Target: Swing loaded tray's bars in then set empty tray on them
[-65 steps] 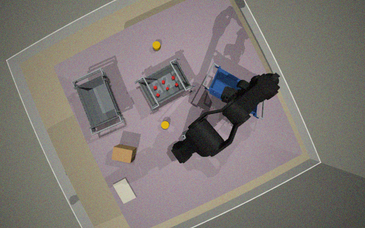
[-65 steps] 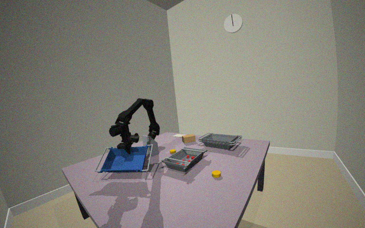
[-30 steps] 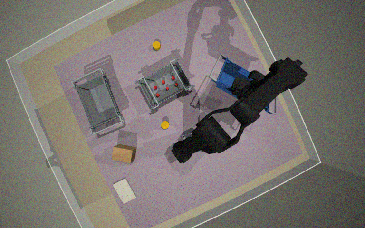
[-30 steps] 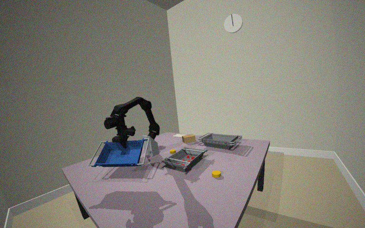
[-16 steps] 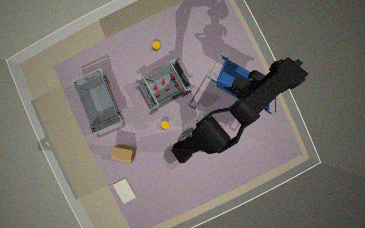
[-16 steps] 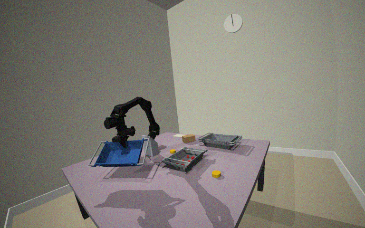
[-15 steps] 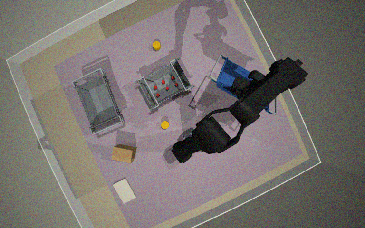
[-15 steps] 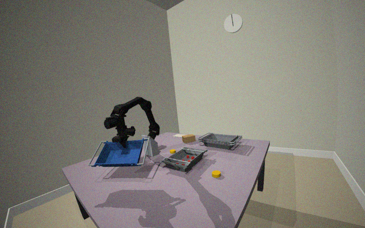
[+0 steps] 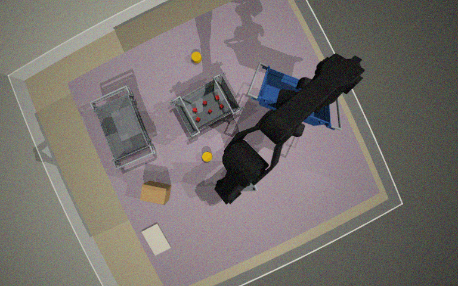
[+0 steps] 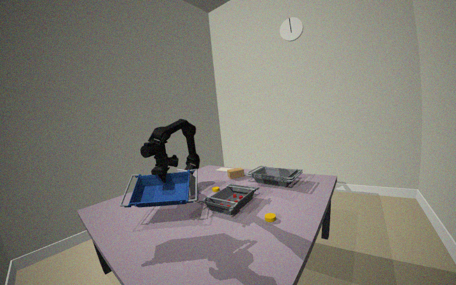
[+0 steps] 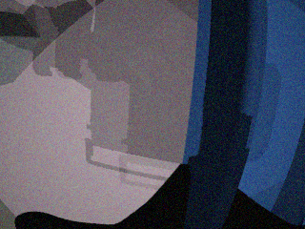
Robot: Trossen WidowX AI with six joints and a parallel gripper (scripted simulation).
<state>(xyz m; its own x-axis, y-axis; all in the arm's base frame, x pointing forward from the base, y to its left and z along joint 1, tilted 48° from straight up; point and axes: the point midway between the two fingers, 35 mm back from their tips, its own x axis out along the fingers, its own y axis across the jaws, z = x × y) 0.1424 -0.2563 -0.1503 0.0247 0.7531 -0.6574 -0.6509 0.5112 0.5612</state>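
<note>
Now: the blue tray 5 cm ahead of my gripper tip, 6 cm to the right of it and 1 cm below it. The rest, counted from my gripper tip: white pad (26 cm behind, 85 cm to the left, 19 cm below); then cardboard box (3 cm behind, 70 cm to the left, 16 cm below).
</note>
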